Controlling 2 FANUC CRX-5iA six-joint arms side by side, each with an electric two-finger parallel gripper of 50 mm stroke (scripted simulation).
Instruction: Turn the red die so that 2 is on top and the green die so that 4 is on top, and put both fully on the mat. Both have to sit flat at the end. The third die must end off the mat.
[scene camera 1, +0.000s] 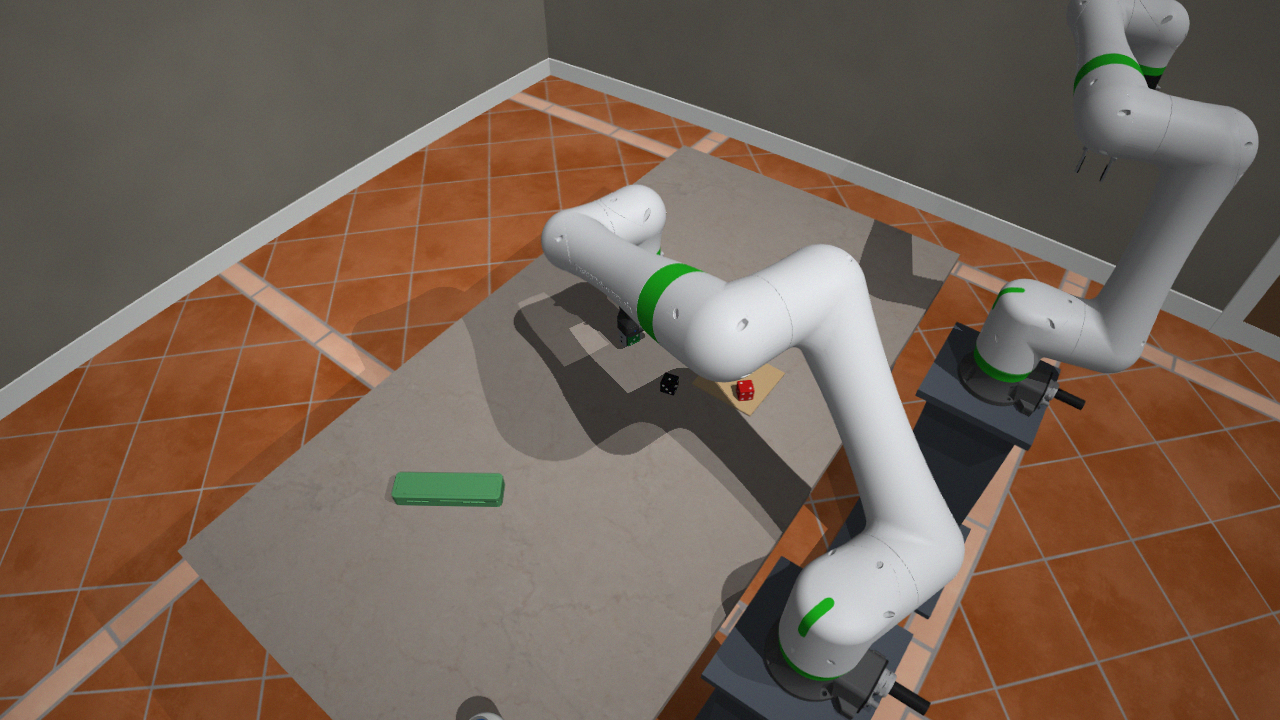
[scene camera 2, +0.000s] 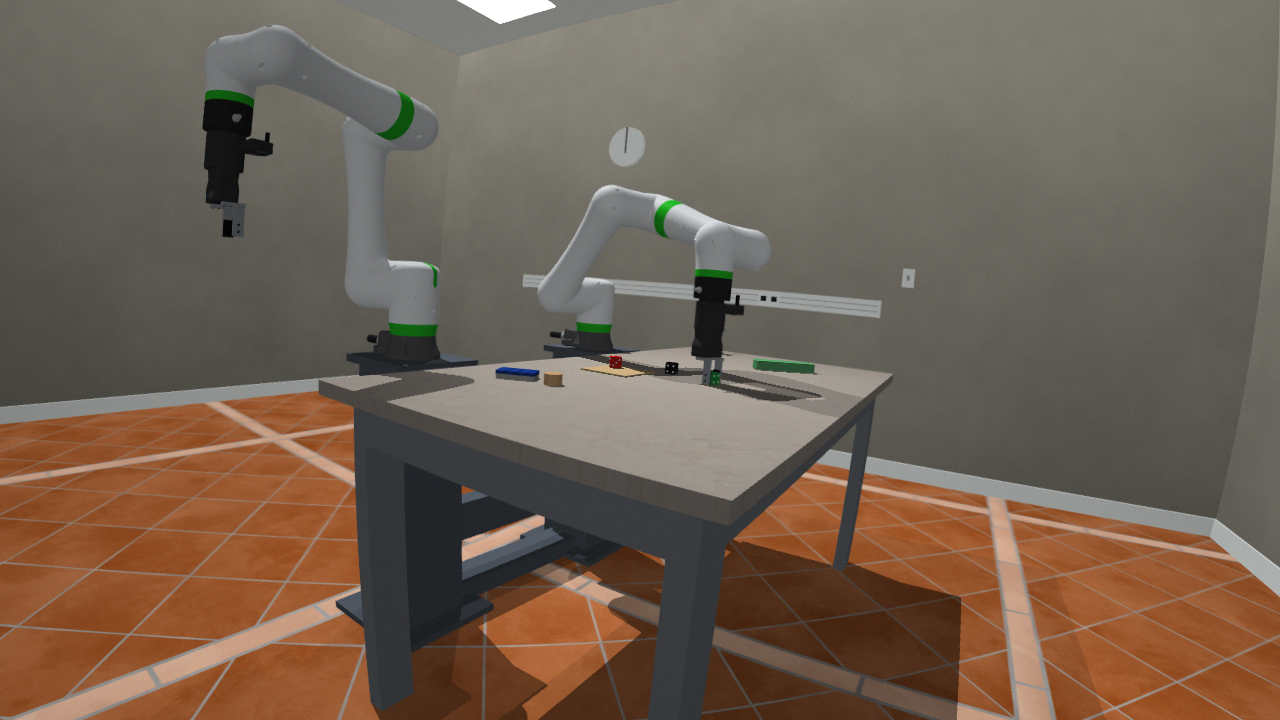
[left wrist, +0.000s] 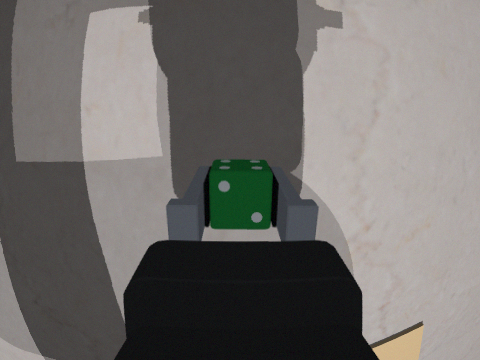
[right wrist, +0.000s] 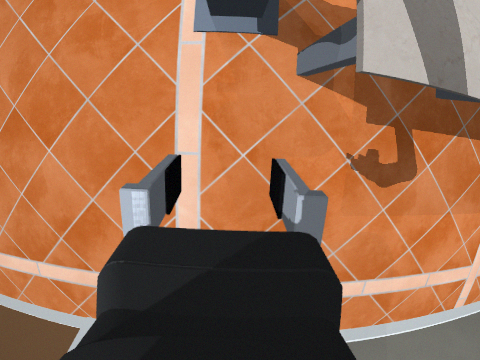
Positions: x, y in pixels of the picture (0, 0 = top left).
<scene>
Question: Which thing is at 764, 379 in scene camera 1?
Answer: A tan mat.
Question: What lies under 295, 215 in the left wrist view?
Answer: My left gripper.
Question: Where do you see a green die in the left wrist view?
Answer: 240, 191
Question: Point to my right gripper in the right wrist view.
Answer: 225, 175
</scene>
